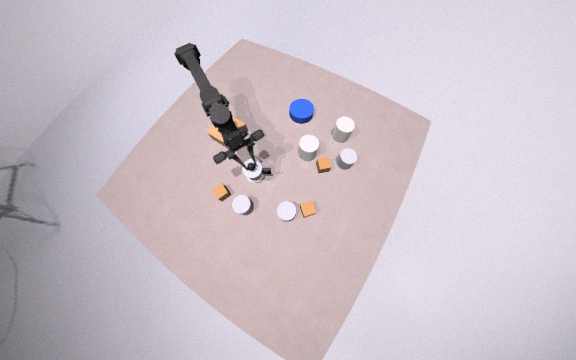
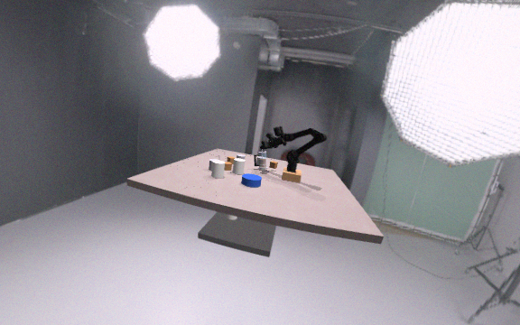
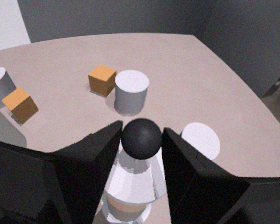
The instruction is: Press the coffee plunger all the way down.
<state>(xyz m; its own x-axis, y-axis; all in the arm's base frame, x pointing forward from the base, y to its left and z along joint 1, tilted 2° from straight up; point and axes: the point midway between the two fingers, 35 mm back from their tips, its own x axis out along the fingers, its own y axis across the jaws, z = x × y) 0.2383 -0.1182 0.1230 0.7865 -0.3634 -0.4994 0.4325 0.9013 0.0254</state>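
Right now my gripper tip is 1 cm past the coffee press, 2 cm to the right of it and 9 cm above it. From my gripper tip the other things lie so: blue disc (2 cm behind, 41 cm to the left, 15 cm below).
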